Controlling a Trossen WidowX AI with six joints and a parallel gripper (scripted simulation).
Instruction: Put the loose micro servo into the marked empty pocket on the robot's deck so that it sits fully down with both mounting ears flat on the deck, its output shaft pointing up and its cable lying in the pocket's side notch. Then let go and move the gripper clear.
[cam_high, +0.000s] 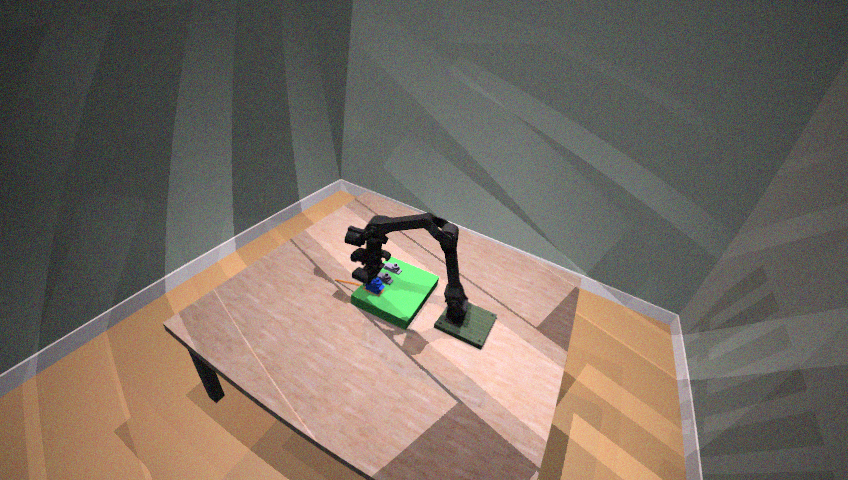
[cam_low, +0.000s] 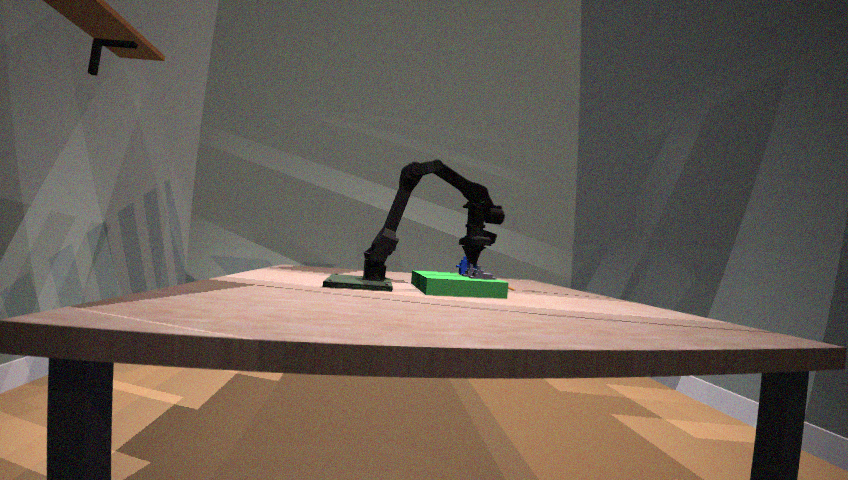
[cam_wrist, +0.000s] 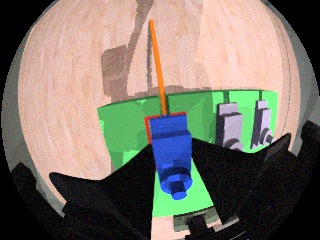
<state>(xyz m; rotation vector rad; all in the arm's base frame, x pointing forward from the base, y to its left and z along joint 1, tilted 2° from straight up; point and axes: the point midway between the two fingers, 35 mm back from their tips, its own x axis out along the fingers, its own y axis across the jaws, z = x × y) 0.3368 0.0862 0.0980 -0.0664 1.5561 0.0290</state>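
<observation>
Now: the green deck 12 cm behind my gripper tip, 8 cm to the right of it and 6 cm below it.
</observation>
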